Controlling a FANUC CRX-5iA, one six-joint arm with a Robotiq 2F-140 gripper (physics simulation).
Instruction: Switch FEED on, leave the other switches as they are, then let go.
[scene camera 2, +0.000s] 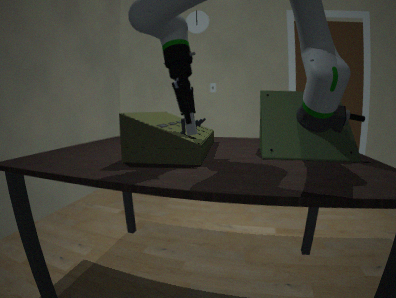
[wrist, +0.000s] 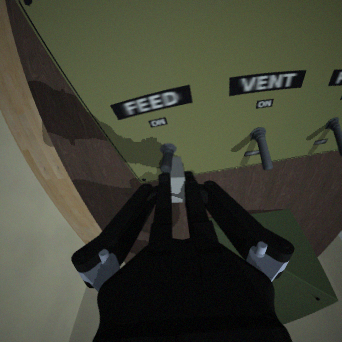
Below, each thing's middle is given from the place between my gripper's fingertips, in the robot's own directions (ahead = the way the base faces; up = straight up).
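Scene:
There's the switch box (scene camera 2: 148, 137), and my hand is 140 mm short of it and 150 mm to the left of it.

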